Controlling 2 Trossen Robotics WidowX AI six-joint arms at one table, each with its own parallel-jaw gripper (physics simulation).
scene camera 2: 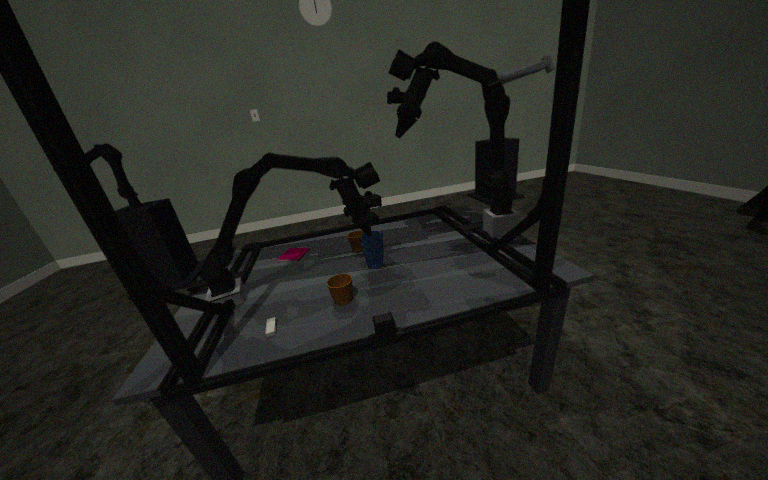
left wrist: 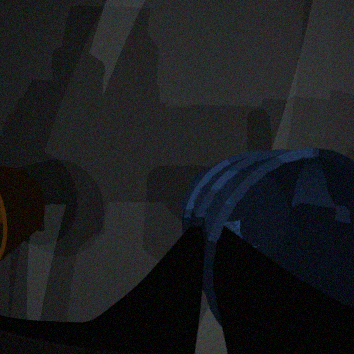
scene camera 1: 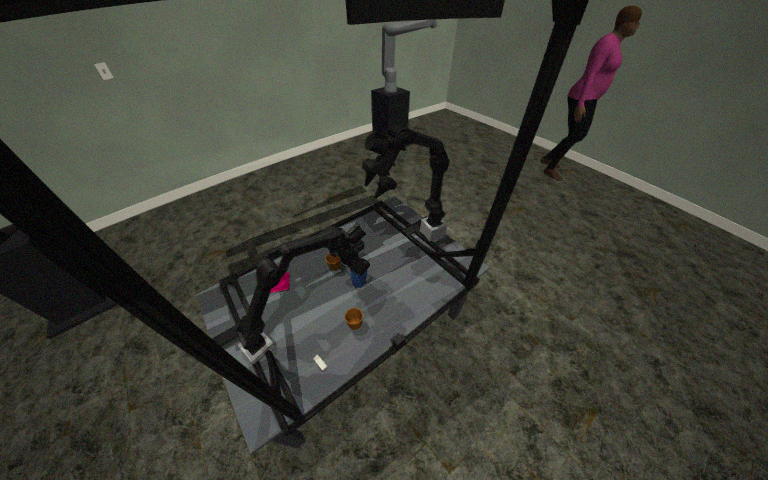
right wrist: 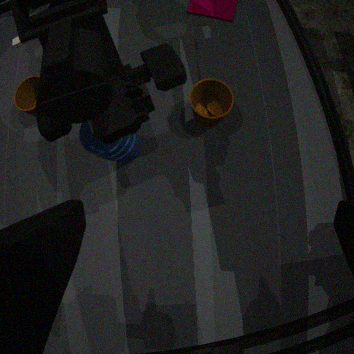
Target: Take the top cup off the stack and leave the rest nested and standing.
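Pixels of known places: left gripper, fingertip midpoint: (scene camera 2: pixel 370 235) (left wrist: pixel 205 237) (scene camera 1: pixel 354 266); right gripper, fingertip midpoint: (scene camera 2: pixel 397 137) (scene camera 1: pixel 370 191) (right wrist: pixel 215 214); left arm's base, origin of the base link: (scene camera 2: pixel 223 289) (scene camera 1: pixel 255 343); right arm's base, origin of the base link: (scene camera 2: pixel 501 211) (scene camera 1: pixel 434 222).
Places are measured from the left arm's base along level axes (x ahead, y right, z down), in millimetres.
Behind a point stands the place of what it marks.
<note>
The stack of nested blue cups (scene camera 1: pixel 358 278) @(x 456, y 132, z -61 mm) (scene camera 2: pixel 374 250) (left wrist: pixel 281 197) @(x 495, y 122, z -11 mm) (right wrist: pixel 119 149) @(x 517, y 98, z -61 mm) stands near the middle of the grey table (scene camera 1: pixel 411 286) @(x 627, y 299, z 42 mm) (scene camera 2: pixel 454 281) @(x 639, y 336, z 42 mm). Several blue rims show close together in the left wrist view. My left gripper (scene camera 1: pixel 360 268) @(x 490, y 77, z -66 mm) (scene camera 2: pixel 370 230) @(x 490, y 77, z -66 mm) (left wrist: pixel 205 237) @(x 490, y 77, z -66 mm) comes down from above and is shut on the rim wall of the top blue cup, one finger inside and one outside. My right gripper (scene camera 1: pixel 379 183) @(x 649, y 45, z -364 mm) (scene camera 2: pixel 403 126) @(x 649, y 45, z -364 mm) is open and empty, high above the far side of the table.
One orange cup (scene camera 1: pixel 354 317) @(x 342, y 204, z 35 mm) (scene camera 2: pixel 340 289) @(x 318, y 256, z -17 mm) (right wrist: pixel 26 93) @(x 303, y 241, z 6 mm) stands toward the front. Another orange cup (scene camera 1: pixel 333 260) @(x 499, y -88, z 28 mm) (scene camera 2: pixel 354 241) @(x 463, y -39, z -9 mm) (right wrist: pixel 211 100) @(x 467, y -81, z 39 mm) (left wrist: pixel 14 207) @(x 490, y -31, z -11 mm) stands just behind the blue stack. A pink cloth (scene camera 1: pixel 282 284) @(x 247, y -174, z 34 mm) (scene camera 2: pixel 294 253) @(x 245, y -194, z 34 mm) (right wrist: pixel 214 8) @(x 267, y -189, z 34 mm) and a small white block (scene camera 1: pixel 319 362) @(x 120, y 232, z 30 mm) (scene camera 2: pixel 270 325) @(x 121, y 234, z 30 mm) lie at the left.
</note>
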